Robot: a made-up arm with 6 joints. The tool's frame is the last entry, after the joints. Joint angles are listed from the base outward.
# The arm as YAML. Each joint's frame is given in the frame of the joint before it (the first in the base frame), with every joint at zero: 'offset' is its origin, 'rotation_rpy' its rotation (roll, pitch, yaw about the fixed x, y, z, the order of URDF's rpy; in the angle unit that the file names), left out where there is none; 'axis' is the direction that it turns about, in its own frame. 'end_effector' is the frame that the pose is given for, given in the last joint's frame.
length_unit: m
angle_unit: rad
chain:
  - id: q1
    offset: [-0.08, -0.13, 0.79]
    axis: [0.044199, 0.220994, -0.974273]
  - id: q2
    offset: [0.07, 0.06, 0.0]
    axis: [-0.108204, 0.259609, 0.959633]
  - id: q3
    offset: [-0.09, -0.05, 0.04]
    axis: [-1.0, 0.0, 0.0]
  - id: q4
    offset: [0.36, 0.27, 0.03]
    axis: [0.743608, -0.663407, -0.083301]
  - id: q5
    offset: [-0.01, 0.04, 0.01]
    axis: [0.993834, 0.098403, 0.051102]
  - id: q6
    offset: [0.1, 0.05, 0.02]
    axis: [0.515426, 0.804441, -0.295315]
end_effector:
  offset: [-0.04, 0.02, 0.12]
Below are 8 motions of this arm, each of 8 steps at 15 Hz.
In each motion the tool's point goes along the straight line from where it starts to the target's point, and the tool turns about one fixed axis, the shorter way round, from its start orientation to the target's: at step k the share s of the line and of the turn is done. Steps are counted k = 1, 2, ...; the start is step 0. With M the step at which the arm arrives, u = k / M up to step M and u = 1 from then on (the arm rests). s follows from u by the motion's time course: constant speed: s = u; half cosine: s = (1 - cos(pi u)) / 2; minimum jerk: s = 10 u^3 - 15 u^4 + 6 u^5.
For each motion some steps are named. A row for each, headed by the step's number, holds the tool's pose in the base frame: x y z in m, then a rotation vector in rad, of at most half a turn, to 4 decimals.
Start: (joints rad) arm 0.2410 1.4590 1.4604 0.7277 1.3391 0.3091
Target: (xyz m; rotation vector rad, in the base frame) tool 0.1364 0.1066 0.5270 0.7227 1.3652 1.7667
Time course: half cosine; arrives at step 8
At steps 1, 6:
1: 0.0244 0.1972 0.5981 0.3009 1.0123 1.4654
6: 0.1193 0.1204 0.5378 0.6551 1.3120 1.7239

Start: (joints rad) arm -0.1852 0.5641 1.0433 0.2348 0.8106 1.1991
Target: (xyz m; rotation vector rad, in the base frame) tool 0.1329 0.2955 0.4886 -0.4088 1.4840 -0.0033
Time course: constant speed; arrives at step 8
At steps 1, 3, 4, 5, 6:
1: 0.1765 0.3236 0.6226 -0.0189 1.2030 0.2683
3: 0.1640 0.3156 0.5843 -0.1284 1.2878 0.1934
4: 0.1578 0.3116 0.5652 -0.1838 1.3289 0.1551
5: 0.1516 0.3075 0.5460 -0.2395 1.3691 0.1163
6: 0.1453 0.3035 0.5269 -0.2955 1.4083 0.0770

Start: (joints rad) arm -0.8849 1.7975 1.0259 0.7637 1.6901 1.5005
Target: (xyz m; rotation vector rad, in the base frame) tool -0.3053 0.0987 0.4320 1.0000 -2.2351 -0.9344
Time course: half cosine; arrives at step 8
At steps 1, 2, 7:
1: -0.4312 0.0003 0.4654 1.4975 -2.3292 -0.8561
2: -0.4170 0.0114 0.4617 1.4400 -2.3221 -0.8672
7: -0.3103 0.0948 0.4333 1.0191 -2.2401 -0.9321

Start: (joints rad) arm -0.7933 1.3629 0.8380 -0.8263 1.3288 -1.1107
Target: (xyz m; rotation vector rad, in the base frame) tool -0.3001 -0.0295 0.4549 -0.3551 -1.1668 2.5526
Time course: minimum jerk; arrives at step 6
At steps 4, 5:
4: -0.3180 -0.0166 0.4695 -0.4155 -1.0889 2.4720
5: -0.3031 -0.0273 0.4574 -0.3656 -1.1535 2.5391

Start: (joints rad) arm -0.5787 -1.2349 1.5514 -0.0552 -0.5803 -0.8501
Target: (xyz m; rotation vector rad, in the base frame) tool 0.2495 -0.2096 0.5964 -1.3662 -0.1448 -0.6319
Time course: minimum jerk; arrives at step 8
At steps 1, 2, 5, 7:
1: 0.2964 -0.1443 0.5181 -2.2207 0.3135 0.1845
2: 0.2922 -0.1501 0.5251 -2.1553 0.2689 0.1010
5: 0.2626 -0.1913 0.5745 -1.6287 -0.0262 -0.4300
7: 0.2503 -0.2085 0.5951 -1.3819 -0.1381 -0.6207

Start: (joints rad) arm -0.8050 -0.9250 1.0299 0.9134 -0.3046 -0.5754
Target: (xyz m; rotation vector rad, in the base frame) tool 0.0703 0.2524 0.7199 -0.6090 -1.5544 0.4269
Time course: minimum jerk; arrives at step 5
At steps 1, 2, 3, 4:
1: 0.1844 0.2375 0.7668 -0.8362 -1.3442 0.0162
2: 0.1529 0.2416 0.7539 -0.7774 -1.4069 0.1285
3: 0.1087 0.2474 0.7357 -0.6898 -1.4890 0.2876
4: 0.0773 0.2515 0.7228 -0.6241 -1.5429 0.4014

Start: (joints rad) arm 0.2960 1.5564 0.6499 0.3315 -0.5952 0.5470
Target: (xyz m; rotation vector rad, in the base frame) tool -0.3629 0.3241 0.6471 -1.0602 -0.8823 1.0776
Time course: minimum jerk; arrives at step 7
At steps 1, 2, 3, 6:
1: -0.2594 0.3378 0.7082 -0.6821 0.0268 0.9797
2: -0.2722 0.3361 0.7006 -0.7335 -0.0827 0.9998
3: -0.2959 0.3330 0.6867 -0.8249 -0.2866 1.0311
6: -0.3604 0.3244 0.6486 -1.0522 -0.8599 1.0771

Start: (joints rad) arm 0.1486 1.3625 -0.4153 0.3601 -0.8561 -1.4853
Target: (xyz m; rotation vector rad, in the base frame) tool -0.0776 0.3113 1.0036 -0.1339 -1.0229 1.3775
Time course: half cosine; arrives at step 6
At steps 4, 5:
4: -0.0909 0.3098 0.9815 -0.1580 -1.1264 1.3708
5: -0.0812 0.3109 0.9977 -0.1403 -1.0506 1.3760

